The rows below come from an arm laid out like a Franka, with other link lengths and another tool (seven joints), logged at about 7 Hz.
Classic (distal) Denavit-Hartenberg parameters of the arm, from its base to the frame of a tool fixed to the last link. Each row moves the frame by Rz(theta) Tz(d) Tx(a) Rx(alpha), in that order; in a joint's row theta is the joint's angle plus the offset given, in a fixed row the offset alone. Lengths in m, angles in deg.
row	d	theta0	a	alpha
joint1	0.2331	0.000	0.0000	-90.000
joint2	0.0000	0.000	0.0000	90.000
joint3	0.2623	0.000	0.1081	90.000
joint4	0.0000	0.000	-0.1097	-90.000
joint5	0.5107	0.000	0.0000	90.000
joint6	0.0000	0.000	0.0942	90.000
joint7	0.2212	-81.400	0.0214	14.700
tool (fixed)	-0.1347	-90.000	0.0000	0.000
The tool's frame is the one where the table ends.
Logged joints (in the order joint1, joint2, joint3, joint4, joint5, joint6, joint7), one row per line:
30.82 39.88 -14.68 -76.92 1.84 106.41 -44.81
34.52 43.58 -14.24 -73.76 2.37 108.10 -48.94
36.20 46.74 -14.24 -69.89 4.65 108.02 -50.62
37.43 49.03 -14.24 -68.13 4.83 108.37 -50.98
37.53 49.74 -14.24 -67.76 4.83 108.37 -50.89
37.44 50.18 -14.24 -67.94 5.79 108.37 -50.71
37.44 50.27 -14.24 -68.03 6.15 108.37 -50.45
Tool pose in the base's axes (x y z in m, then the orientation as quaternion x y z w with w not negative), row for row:
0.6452 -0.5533 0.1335 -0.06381 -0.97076 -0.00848 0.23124
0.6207 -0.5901 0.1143 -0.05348 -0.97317 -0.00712 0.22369
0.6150 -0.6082 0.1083 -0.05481 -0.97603 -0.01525 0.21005
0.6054 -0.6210 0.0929 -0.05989 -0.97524 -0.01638 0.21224
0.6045 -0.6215 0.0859 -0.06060 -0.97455 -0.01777 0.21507
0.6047 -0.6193 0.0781 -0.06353 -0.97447 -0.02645 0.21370
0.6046 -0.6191 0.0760 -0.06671 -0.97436 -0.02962 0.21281
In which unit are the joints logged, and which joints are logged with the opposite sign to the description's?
The joints are logged in degrees. Opposite sign: joint1.
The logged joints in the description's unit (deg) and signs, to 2 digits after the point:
-30.82 39.88 -14.68 -76.92 1.84 106.41 -44.81
-34.52 43.58 -14.24 -73.76 2.37 108.10 -48.94
-36.20 46.74 -14.24 -69.89 4.65 108.02 -50.62
-37.43 49.03 -14.24 -68.13 4.83 108.37 -50.98
-37.53 49.74 -14.24 -67.76 4.83 108.37 -50.89
-37.44 50.18 -14.24 -67.94 5.79 108.37 -50.71
-37.44 50.27 -14.24 -68.03 6.15 108.37 -50.45

